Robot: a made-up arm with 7 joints.
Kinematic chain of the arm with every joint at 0, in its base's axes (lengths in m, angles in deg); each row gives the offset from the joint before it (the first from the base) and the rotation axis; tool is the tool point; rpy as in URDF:
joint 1: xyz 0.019 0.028 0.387 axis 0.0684 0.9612 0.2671
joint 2: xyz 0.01 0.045 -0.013 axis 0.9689 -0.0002 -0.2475
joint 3: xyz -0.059 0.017 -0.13 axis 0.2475 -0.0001 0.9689
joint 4: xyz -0.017 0.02 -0.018 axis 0.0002 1 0
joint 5: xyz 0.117 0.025 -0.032 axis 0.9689 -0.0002 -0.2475
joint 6: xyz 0.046 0.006 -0.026 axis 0.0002 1 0
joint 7: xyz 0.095 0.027 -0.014 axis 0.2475 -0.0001 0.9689
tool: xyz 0.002 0.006 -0.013 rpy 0 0 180
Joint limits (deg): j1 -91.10..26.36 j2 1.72..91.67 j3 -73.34..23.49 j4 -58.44..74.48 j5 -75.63..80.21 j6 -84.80..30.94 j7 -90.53..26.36
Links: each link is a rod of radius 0.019 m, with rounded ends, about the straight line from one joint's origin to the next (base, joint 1, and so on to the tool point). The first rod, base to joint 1, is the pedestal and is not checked.
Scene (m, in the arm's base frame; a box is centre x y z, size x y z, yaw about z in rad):
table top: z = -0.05
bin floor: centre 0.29 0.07 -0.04 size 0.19 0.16 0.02 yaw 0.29
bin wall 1: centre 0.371 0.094 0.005 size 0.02 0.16 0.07 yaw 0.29
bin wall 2: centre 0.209 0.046 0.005 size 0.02 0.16 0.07 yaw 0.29
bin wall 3: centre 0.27 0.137 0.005 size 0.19 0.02 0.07 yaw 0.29
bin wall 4: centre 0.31 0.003 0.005 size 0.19 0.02 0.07 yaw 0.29
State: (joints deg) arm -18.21 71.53 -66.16 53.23 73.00 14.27 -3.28
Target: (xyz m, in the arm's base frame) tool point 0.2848 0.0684 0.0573
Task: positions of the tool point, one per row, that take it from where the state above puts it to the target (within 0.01 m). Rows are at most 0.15 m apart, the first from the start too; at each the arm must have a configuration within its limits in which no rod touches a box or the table.
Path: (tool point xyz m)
1: 0.2391 0.2785 0.1255
2: 0.2683 0.1735 0.1122
3: 0.2848 0.0684 0.1333
4: 0.2854 0.0693 0.0908
5: 0.2848 0.0684 0.0573

